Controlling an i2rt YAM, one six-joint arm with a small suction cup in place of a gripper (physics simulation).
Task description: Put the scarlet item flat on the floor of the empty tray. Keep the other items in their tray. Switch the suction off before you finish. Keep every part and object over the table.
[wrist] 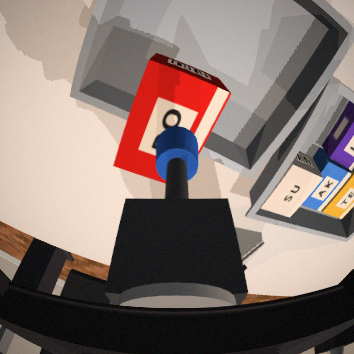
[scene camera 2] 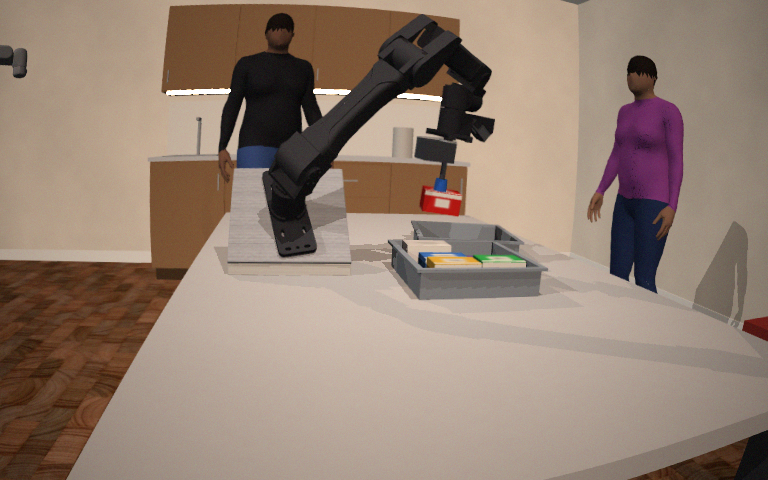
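Seen in the pictures: end effector, tool point: [wrist: 176,137] [scene camera 2: 439,195]; arm's base, origin of the base link: [scene camera 2: 287,211].
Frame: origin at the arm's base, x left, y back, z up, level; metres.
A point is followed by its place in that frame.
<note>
The scarlet box [scene camera 2: 441,202] @(y -0.352, x 0.070, z 0.009 m) [wrist: 172,95] @(y -0.389, x 0.091, z 0.033 m) hangs from my blue suction cup [scene camera 2: 440,185] [wrist: 177,154], slightly tilted, well above the table. My gripper is shut on it by suction at its top face. The empty grey tray [scene camera 2: 453,224] @(y -0.444, x 0.179, z -0.057 m) [wrist: 92,90] @(y -0.351, x 0.199, z -0.068 m) is the far one in the scene view; in the wrist view the box overlaps its near wall and partly hides it. The other grey tray [scene camera 2: 481,285] @(y -0.259, x -0.274, z -0.082 m) [wrist: 300,227] @(y -0.182, x -0.125, z -0.055 m) holds a cream box [scene camera 2: 424,245] @(y -0.240, x -0.091, z -0.053 m) [wrist: 291,192] @(y -0.255, x -0.071, z -0.052 m), a blue box [scene camera 2: 433,256] @(y -0.240, x -0.132, z -0.065 m) [wrist: 325,187] @(y -0.265, x -0.132, z -0.064 m), a yellow box [scene camera 2: 453,260] @(y -0.251, x -0.188, z -0.060 m) [wrist: 347,197] @(y -0.256, x -0.185, z -0.060 m), a green box [scene camera 2: 500,258] @(y -0.337, x -0.205, z -0.056 m) and a purple box [wrist: 342,135] @(y -0.347, x -0.122, z -0.072 m).
The two trays stand close together on the pale table [scene camera 2: 339,384] @(y 0.038, x -0.511, z -0.104 m) [wrist: 55,165] @(y -0.190, x 0.315, z -0.104 m). The arm's base stands on a sloped grey-white board [scene camera 2: 249,226] @(y 0.075, x -0.016, z -0.025 m) left of the trays. Two people stand behind and right of the table. A red object [scene camera 2: 757,327] shows at the right edge.
</note>
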